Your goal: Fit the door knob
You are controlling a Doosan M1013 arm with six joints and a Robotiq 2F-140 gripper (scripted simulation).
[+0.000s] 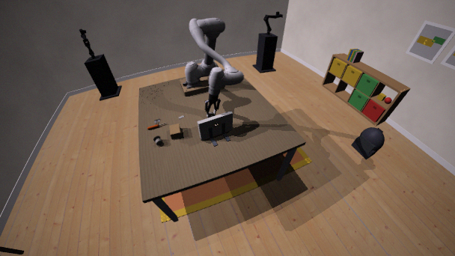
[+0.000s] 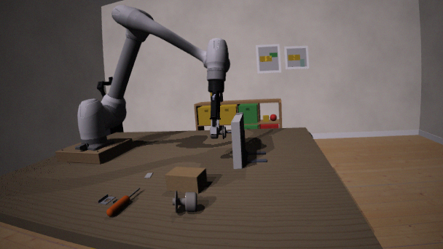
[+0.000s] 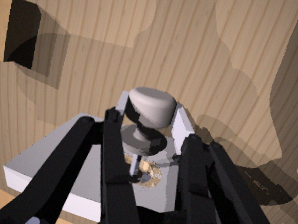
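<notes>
The grey door panel is 110 mm ahead of my hand, 40 mm below it and 10 mm to the left of it. Round my hand: metal plate (270 mm to the right, 220 mm behind, 150 mm below); then wooden block (340 mm to the right, 120 mm below, 10 mm behind); then screwdriver (510 mm to the right, 160 mm behind, 140 mm below).
</notes>
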